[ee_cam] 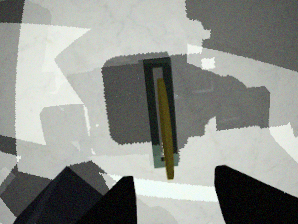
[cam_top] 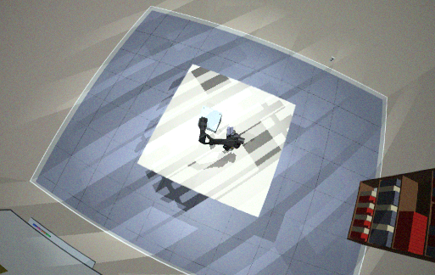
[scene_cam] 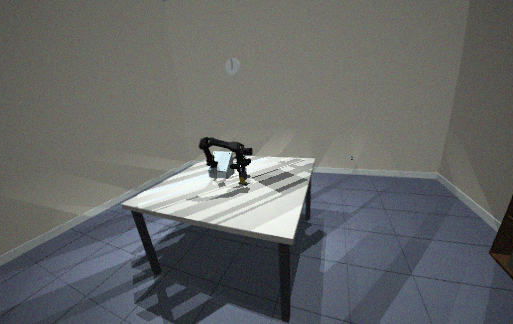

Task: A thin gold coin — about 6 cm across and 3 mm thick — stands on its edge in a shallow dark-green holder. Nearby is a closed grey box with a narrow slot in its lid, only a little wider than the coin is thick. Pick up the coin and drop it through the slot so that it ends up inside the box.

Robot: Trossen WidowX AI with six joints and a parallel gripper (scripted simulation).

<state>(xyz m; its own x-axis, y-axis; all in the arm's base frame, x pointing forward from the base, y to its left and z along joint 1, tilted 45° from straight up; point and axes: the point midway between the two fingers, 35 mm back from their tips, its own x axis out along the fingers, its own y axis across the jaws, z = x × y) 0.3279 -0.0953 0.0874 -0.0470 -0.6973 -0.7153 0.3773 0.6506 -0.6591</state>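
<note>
Right now my gripper tip is 6 cm above the gold coin.
</note>
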